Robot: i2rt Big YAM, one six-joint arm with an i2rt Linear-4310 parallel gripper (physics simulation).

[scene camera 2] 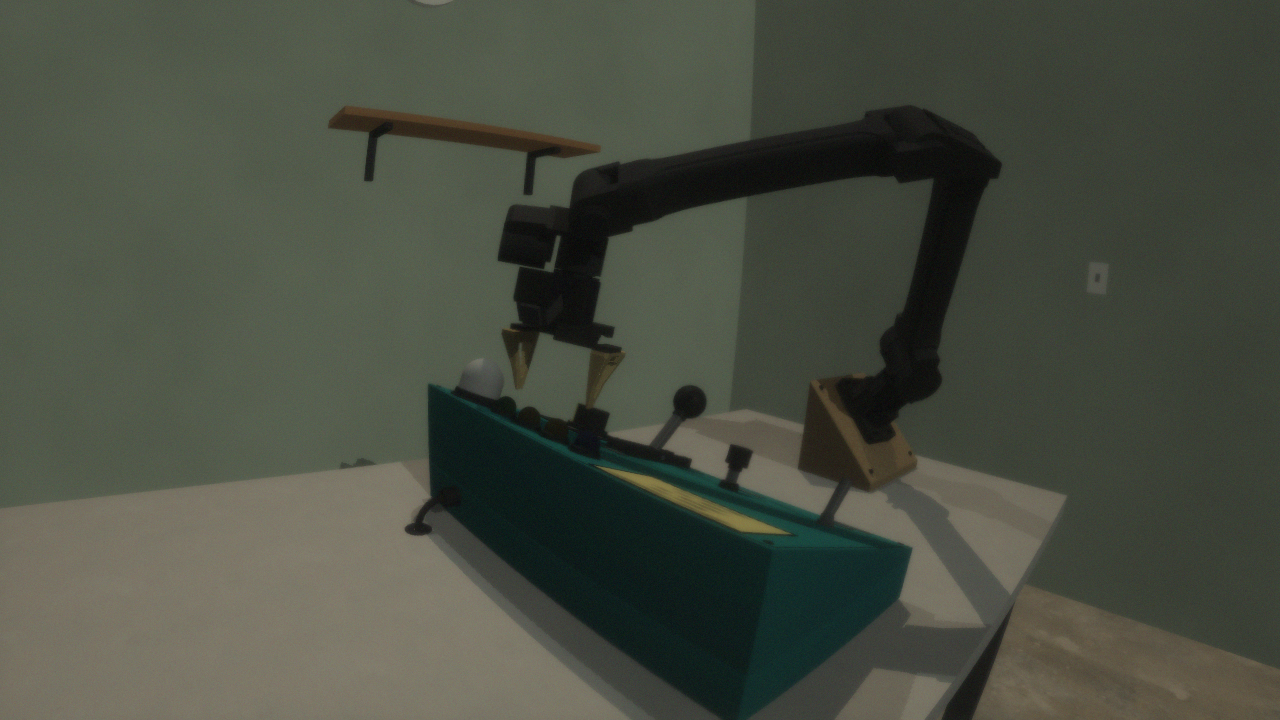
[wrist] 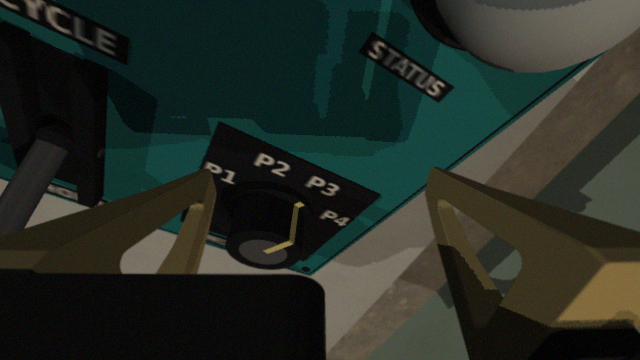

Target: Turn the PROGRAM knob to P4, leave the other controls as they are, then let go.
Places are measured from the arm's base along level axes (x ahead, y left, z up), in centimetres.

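Where they show: gripper, fingertip midpoint: point(scene camera 2: 552, 398) point(wrist: 320, 180); arm's base, link origin: point(scene camera 2: 863, 412).
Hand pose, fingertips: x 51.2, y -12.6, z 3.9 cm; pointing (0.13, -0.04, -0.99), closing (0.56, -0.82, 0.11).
Observation:
Things, the pixels of their top centre, and the offset from my fingertips. "pt": a spot on its surface instead.
- PROGRAM knob, top centre: point(wrist: 265, 256) point(scene camera 2: 591, 402) dx -6.2, dy -0.6, dz -1.1 cm
- P4 mark, surface spot: point(wrist: 334, 218) pt dx -3.8, dy -4.3, dz -4.2 cm
- ball-ended lever, top centre: point(scene camera 2: 691, 385) dx -12.5, dy +10.9, dz +3.1 cm
- CYCLE label, surface spot: point(wrist: 70, 30) pt dx -0.6, dy +11.4, dz -2.9 cm
- pale dome, surface spot: point(wrist: 540, 35) pt dx +7.6, dy -0.2, dz +4.5 cm
- STATUS label, top centre: point(wrist: 409, 70) dx +5.7, dy -0.7, dz -1.0 cm
- black block-shaped control, top centre: point(wrist: 265, 255) point(scene camera 2: 591, 402) dx -6.1, dy -0.6, dz -1.1 cm
The PROGRAM knob point(wrist: 265, 225) is a black round knob with a grey cap and a yellow pointer line. In the wrist view it stands on a black plate marked P1 to P4, and its pointer faces about P3. I cannot pick it out in the scene view. My gripper point(scene camera 2: 554, 395) point(wrist: 320, 180) is open and empty above the teal console point(scene camera 2: 590, 537) point(wrist: 250, 65). In the wrist view the knob appears between the fingers, nearer the left one. The P4 mark point(wrist: 334, 218) lies to the right of the knob. Any contact with the knob is not visible.
A ball-ended lever point(scene camera 2: 689, 401) rises from the console; its grey shaft point(wrist: 32, 185) shows left of the knob, near the CYCLE label point(wrist: 70, 30). A pale dome point(scene camera 2: 481, 379) point(wrist: 540, 35) stands by the STATUS label point(wrist: 406, 67). A black block-shaped control point(scene camera 2: 590, 420) stands below the right finger.

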